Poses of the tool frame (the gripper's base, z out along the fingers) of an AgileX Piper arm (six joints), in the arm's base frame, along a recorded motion.
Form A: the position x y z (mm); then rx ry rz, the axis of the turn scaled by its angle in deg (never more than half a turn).
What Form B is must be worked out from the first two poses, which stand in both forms.
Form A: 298 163 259 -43.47 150.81 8.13
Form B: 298 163 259 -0.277 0.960 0.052 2.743
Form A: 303 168 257 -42.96 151.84 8.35
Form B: 303 168 257 -0.272 0.961 0.053 2.758
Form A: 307 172 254 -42.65 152.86 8.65
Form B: 307 172 254 -0.268 0.962 0.054 2.774
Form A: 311 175 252 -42.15 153.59 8.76
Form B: 311 175 252 -0.264 0.963 0.055 2.784
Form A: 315 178 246 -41.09 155.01 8.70
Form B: 315 178 246 -0.256 0.965 0.054 2.803
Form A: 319 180 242 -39.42 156.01 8.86
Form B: 319 180 242 -0.245 0.968 0.055 2.813
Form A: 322 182 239 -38.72 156.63 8.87
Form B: 322 182 239 -0.240 0.969 0.055 2.820
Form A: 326 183 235 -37.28 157.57 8.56
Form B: 326 183 235 -0.230 0.972 0.053 2.830
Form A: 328 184 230 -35.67 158.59 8.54
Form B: 328 184 230 -0.219 0.974 0.052 2.841
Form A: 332 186 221 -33.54 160.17 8.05
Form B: 332 186 221 -0.205 0.978 0.049 2.860
